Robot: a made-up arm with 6 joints.
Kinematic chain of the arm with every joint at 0, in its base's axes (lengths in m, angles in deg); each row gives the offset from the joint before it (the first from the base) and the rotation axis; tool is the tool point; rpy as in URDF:
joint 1: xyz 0 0 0.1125 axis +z
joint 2: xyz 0 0 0 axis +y
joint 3: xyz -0.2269 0 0.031 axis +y
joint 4: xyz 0.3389 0 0.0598 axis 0.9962 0 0.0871
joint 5: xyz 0 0 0 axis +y
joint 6: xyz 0.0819 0 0.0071 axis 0.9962 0 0.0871
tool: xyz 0 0 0 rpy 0 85 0
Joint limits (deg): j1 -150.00..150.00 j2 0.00..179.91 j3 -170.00..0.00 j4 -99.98..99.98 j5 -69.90..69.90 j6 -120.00..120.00
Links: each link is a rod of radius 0.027 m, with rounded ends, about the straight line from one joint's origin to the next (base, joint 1, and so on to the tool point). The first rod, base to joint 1, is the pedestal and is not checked.
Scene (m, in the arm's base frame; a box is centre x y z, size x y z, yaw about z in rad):
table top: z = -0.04
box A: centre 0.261 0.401 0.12 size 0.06 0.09 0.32 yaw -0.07
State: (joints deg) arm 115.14 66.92 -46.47 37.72 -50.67 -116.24
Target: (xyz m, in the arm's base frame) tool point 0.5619 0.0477 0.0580
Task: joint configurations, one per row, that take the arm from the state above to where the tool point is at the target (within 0.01 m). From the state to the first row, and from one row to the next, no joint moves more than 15 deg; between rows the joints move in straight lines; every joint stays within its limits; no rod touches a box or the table.
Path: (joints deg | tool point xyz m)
1: 105.73 73.80 -60.62 40.33 -49.77 -111.32 | -0.0611 0.3666 0.3598
2: 96.33 80.69 -74.77 42.93 -48.87 -106.39 | -0.0013 0.3942 0.4104
3: 86.92 87.57 -88.91 45.54 -47.98 -101.47 | 0.0655 0.4058 0.4568
4: 77.52 94.46 -103.06 48.14 -47.08 -96.55 | 0.1344 0.4001 0.4983
5: 68.11 101.34 -117.21 50.75 -46.18 -91.62 | 0.2009 0.3768 0.5344
6: 56.11 108.84 -113.42 48.40 -44.59 -96.55 | 0.3074 0.3803 0.4514
7: 44.11 116.34 -109.62 46.06 -43.01 -101.47 | 0.4110 0.3422 0.3589
8: 32.11 123.83 -105.83 43.72 -41.42 -106.39 | 0.4958 0.2668 0.2603
9: 20.11 131.33 -102.04 41.37 -39.83 -111.32 | 0.5489 0.1639 0.1588
10: 8.11 138.83 -98.25 39.03 -38.24 -116.24 | 0.5619 0.0477 0.0580

